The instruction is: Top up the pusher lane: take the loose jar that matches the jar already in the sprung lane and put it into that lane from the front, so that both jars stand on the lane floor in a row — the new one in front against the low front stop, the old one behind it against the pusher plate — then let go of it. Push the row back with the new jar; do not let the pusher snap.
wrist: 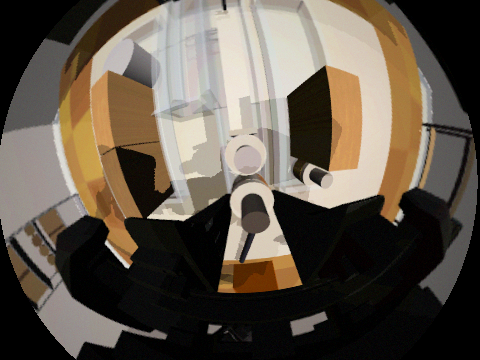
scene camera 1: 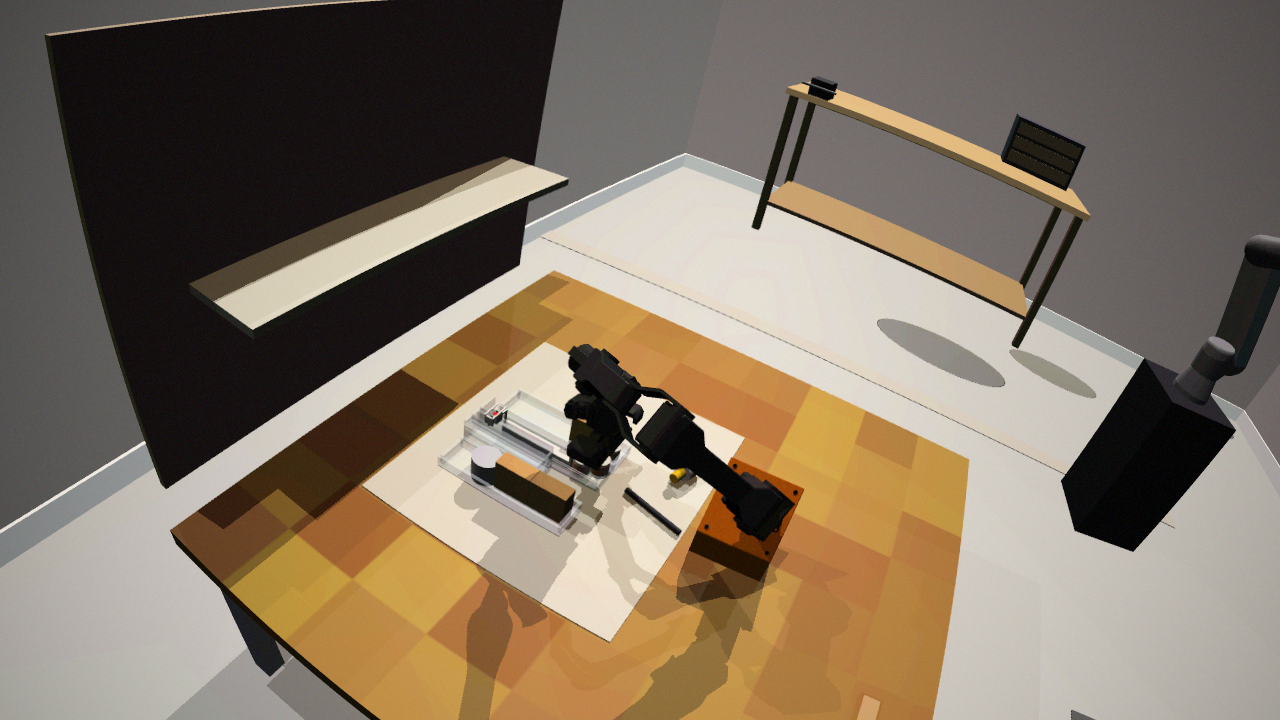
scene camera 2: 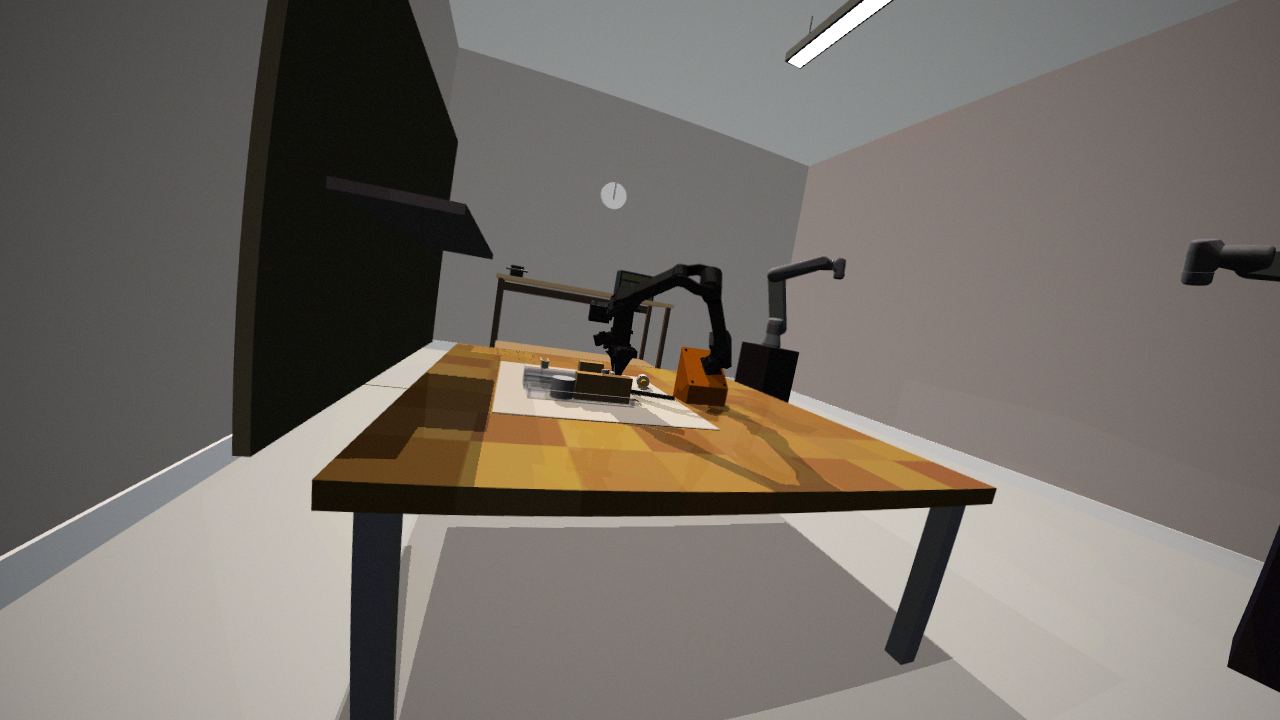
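Observation:
My gripper appears at [scene camera 1: 600, 463], [scene camera 2: 615, 376] and, in the wrist view, [wrist: 250, 196]. Clear lane rack [scene camera 1: 505, 436], also [wrist: 190, 84]. Visible too: a brown box [scene camera 1: 554, 499], a brown box [scene camera 1: 512, 475] and a brown box [wrist: 325, 117]. A jar [wrist: 245, 155], a jar [wrist: 311, 175] and a grey cylinder [wrist: 130, 60] are in the wrist view.

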